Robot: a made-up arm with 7 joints. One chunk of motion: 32 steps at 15 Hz.
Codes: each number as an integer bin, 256 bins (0 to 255) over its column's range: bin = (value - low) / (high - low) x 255, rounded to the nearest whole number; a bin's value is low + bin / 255 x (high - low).
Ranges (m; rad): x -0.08..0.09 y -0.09..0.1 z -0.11..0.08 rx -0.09..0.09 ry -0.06..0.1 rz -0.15..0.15
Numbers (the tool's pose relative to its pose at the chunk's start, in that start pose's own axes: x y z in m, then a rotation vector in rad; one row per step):
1: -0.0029 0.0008 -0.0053 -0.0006 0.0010 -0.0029
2: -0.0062 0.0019 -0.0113 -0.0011 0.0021 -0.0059
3: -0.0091 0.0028 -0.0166 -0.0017 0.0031 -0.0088
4: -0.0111 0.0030 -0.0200 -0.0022 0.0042 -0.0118
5: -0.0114 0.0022 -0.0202 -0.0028 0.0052 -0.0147
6: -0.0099 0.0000 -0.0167 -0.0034 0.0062 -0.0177
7: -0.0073 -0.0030 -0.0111 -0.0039 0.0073 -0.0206
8: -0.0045 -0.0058 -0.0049 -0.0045 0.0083 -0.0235
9: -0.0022 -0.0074 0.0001 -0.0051 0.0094 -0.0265
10: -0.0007 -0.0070 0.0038 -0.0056 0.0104 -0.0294
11: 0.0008 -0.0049 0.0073 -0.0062 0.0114 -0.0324
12: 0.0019 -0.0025 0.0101 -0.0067 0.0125 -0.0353
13: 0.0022 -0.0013 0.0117 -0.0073 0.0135 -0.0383
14: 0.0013 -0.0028 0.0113 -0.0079 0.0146 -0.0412
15: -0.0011 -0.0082 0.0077 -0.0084 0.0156 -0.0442
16: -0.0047 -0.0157 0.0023 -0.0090 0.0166 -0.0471
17: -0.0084 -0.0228 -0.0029 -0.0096 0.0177 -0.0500
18: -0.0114 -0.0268 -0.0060 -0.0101 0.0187 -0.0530
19: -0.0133 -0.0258 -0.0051 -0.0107 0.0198 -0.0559
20: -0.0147 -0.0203 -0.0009 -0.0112 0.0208 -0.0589
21: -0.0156 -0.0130 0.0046 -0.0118 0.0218 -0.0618
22: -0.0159 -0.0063 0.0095 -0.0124 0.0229 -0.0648
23: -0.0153 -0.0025 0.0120 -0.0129 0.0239 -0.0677
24: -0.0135 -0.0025 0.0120 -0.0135 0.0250 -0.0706
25: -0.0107 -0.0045 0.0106 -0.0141 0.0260 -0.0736
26: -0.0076 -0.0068 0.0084 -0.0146 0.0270 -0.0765
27: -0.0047 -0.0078 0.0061 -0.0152 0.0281 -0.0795
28: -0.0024 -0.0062 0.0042 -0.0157 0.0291 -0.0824
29: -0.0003 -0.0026 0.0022 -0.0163 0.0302 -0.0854
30: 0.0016 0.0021 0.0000 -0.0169 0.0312 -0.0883
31: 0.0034 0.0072 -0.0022 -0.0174 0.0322 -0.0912
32: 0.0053 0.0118 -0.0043 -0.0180 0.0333 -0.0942
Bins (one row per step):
1: 116 122 141 127 97 125
2: 111 123 132 126 99 122
3: 106 125 125 125 101 120
4: 103 125 121 124 102 117
5: 103 124 121 124 104 115
6: 105 121 125 123 106 112
7: 109 117 133 122 107 110
8: 113 113 141 121 109 108
9: 117 111 148 120 111 105
10: 119 111 153 120 112 103
11: 121 114 157 119 114 100
12: 123 117 161 118 116 97
13: 123 119 163 117 117 95
14: 122 117 163 116 119 92
15: 118 110 158 116 120 90
16: 113 100 151 115 122 87
17: 107 90 144 114 124 85
18: 103 85 140 113 125 82
19: 100 86 141 112 127 80
20: 98 94 146 112 129 77
21: 97 103 154 111 130 75
22: 96 112 160 110 132 72
23: 97 117 164 109 134 70
24: 100 117 164 108 135 67
25: 104 115 162 108 137 65
26: 109 112 159 107 139 62
27: 113 110 156 106 140 60
28: 116 112 153 105 142 57
29: 120 117 151 104 144 55
30: 122 124 148 104 145 52
31: 125 130 145 103 147 50
32: 128 137 142 102 149 47

